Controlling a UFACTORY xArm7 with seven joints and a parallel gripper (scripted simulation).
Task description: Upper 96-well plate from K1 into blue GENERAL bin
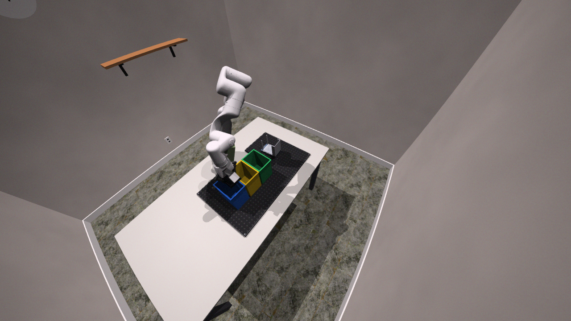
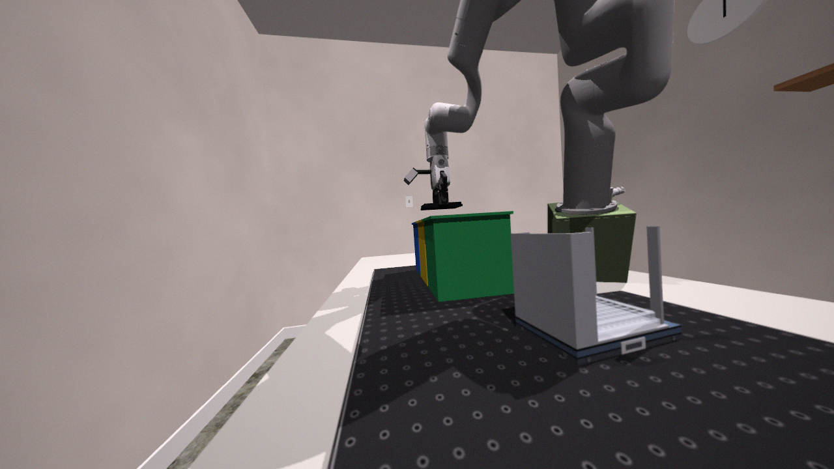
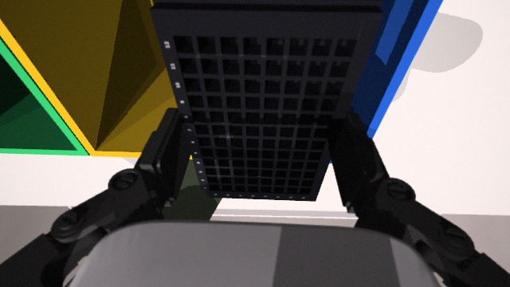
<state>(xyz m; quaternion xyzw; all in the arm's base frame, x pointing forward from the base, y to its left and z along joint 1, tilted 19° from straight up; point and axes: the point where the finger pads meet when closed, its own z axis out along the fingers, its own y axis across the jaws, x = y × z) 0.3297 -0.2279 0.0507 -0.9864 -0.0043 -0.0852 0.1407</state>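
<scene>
Right now my hand is 10 mm short of the blue bin, 30 mm to the left of it and 150 mm above it. Also, from my hand: yellow bin: 100 mm to the left, 150 mm below; then green bin: 230 mm to the left, 150 mm below; then black 96-well plate: 10 mm below.
</scene>
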